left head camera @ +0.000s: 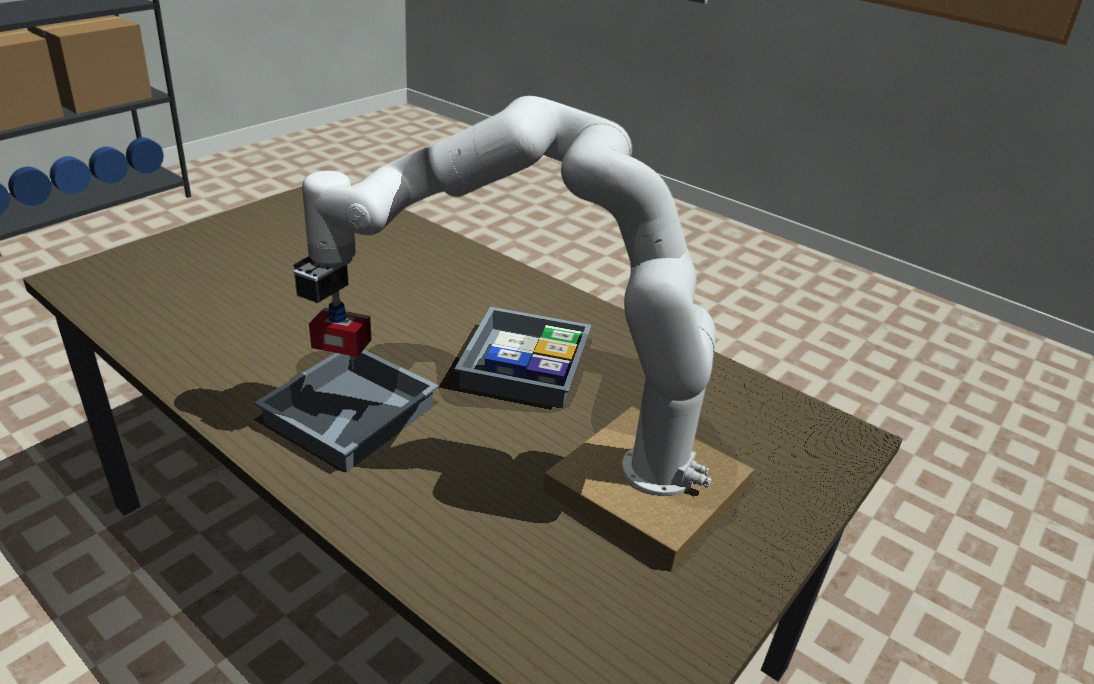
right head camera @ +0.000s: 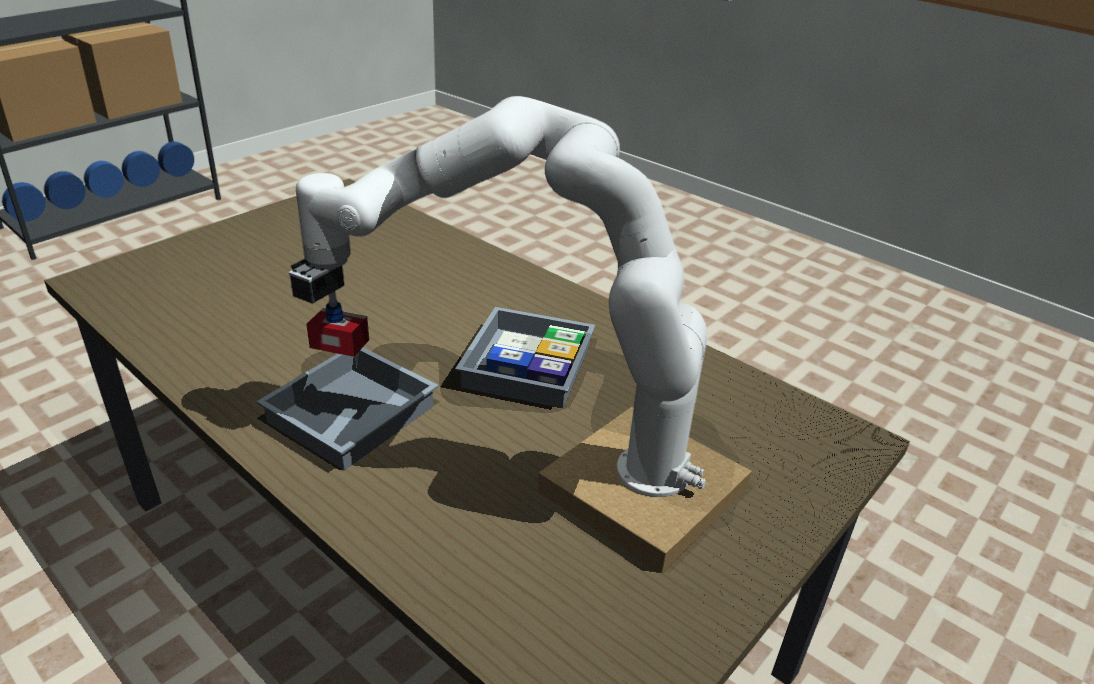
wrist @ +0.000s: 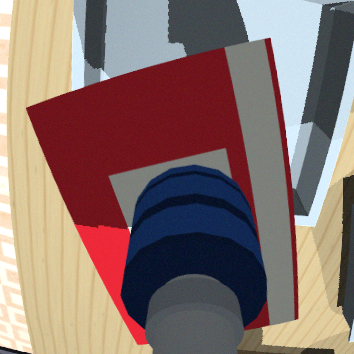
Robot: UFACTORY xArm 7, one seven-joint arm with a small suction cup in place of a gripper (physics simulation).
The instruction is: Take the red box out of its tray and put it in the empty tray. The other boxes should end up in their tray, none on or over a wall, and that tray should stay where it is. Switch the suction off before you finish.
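Pixels of known places: hand, its tool point: (left head camera: 338, 323) (right head camera: 335, 323) (wrist: 190, 200); arm's base, origin of its link: (left head camera: 658, 470) (right head camera: 653, 471).
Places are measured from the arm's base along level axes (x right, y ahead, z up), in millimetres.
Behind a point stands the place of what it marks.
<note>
The red box (left head camera: 352, 339) {y 508, x -169, z 168 mm} (right head camera: 349, 338) {y 506, x -168, z 171 mm} (wrist: 150, 115) {y 581, x -160, z 182 mm} hangs from my suction cup (left head camera: 337, 312) (right head camera: 334, 312) (wrist: 195, 215), which is shut on its top face. It is held in the air near the back corner of the empty tray (left head camera: 302, 437) {y 573, x -246, z -21 mm} (right head camera: 302, 436) {y 572, x -246, z -22 mm} (wrist: 327, 100) {y 565, x -19, z -18 mm}; the box hides part of that tray in the wrist view. The other tray (left head camera: 508, 387) {y 346, x 81, z -19 mm} (right head camera: 508, 387) {y 347, x 81, z -19 mm} holds a white box (left head camera: 501, 340) {y 433, x 196, z -4 mm}, a green box (left head camera: 562, 333) {y 341, x 296, z -6 mm}, an orange box (left head camera: 555, 348) {y 324, x 231, z -2 mm}, a blue box (left head camera: 508, 359) {y 382, x 139, z 0 mm} and a purple box (left head camera: 548, 367) {y 306, x 170, z -7 mm}, all inside its walls.
The wooden base block (left head camera: 621, 516) {y 9, x -134, z 3 mm} (right head camera: 617, 516) {y 3, x -129, z 2 mm} of the arm stands on the table at the right. The two trays stand apart. The table's front edge runs past the empty tray. A shelf unit (left head camera: 171, 129) (right head camera: 203, 129) stands beyond the table.
</note>
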